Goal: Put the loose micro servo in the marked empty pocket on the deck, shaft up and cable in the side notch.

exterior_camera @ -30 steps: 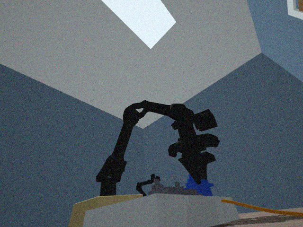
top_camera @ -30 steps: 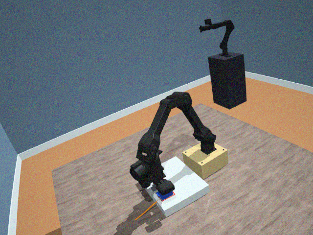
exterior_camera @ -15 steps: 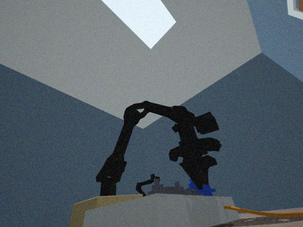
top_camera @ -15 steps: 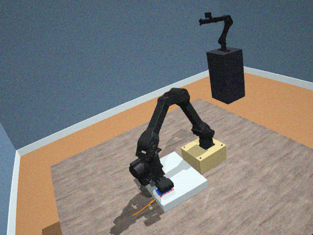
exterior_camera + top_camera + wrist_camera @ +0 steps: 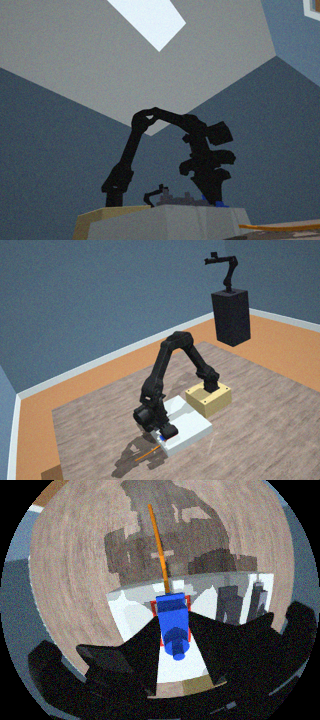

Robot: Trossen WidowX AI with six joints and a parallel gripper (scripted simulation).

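Right now the white deck is 120 mm behind my gripper tip, 80 mm to the right of it and 30 mm below it.
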